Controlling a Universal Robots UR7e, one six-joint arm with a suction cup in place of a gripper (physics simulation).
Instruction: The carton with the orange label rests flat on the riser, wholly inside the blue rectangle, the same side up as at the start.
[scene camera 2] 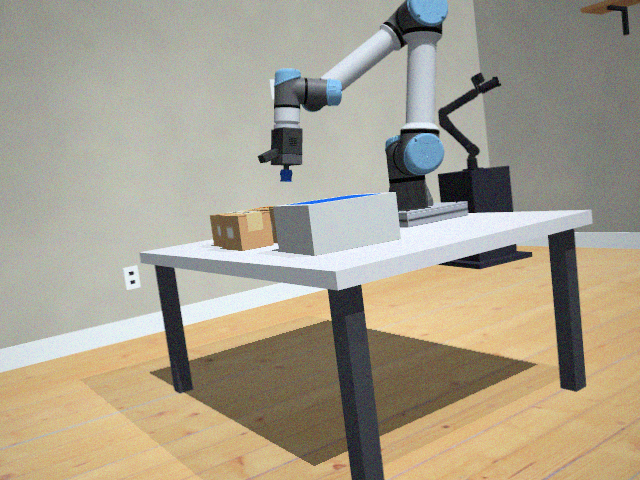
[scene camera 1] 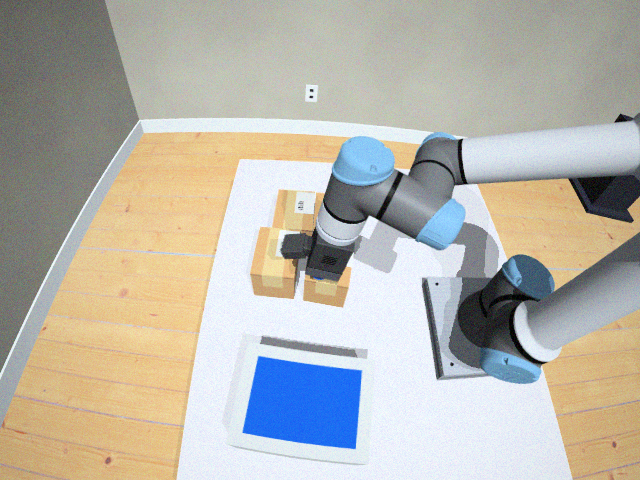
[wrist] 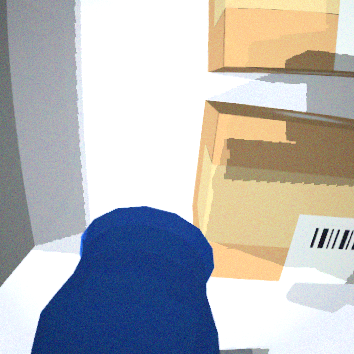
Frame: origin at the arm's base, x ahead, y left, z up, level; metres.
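Seen in the pictures: hand, its tool point: [scene camera 2: 286, 181] [wrist: 145, 262]; arm's base, origin of its link: [scene camera 2: 410, 207] [scene camera 1: 484, 321].
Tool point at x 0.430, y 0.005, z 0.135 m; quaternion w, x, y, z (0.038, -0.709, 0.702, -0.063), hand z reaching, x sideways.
Observation:
Offsets run from my tool point to a thing's top centre. "*": to the spot under its first point.
The riser {dx -0.010, dy +0.248, dz -0.060 m} [scene camera 1: 299, 451] [scene camera 2: 354, 223] is a pale grey block with a blue rectangle {* dx -0.011, dy +0.245, dz -0.060 m} [scene camera 1: 305, 400] [scene camera 2: 338, 198] on top; no carton is on it. Brown cartons stand behind it: a left front carton {dx +0.109, dy -0.092, dz -0.078 m} [scene camera 1: 273, 281], a right front carton {dx -0.022, dy -0.094, dz -0.078 m} [scene camera 1: 324, 296] and a back carton {dx +0.090, dy -0.235, dz -0.078 m} [scene camera 1: 287, 209]. In the wrist view, a lower carton [wrist: 270, 205] bears a white barcode label, and an upper carton [wrist: 280, 37] lies across a gap. No orange label shows, so I cannot tell which carton has it. My suction cup [scene camera 1: 318, 278] [scene camera 2: 285, 179] [wrist: 145, 212] is open, holding nothing, above carton height; the arm hides part of the group.
The white table [scene camera 1: 403, 423] [scene camera 2: 237, 263] carries the cartons, riser and the arm's grey base plate [scene camera 1: 433, 330] [scene camera 2: 434, 213], which is right of the riser in the first scene view. A second, dark arm on a black pedestal [scene camera 2: 491, 191] stands beyond the table.

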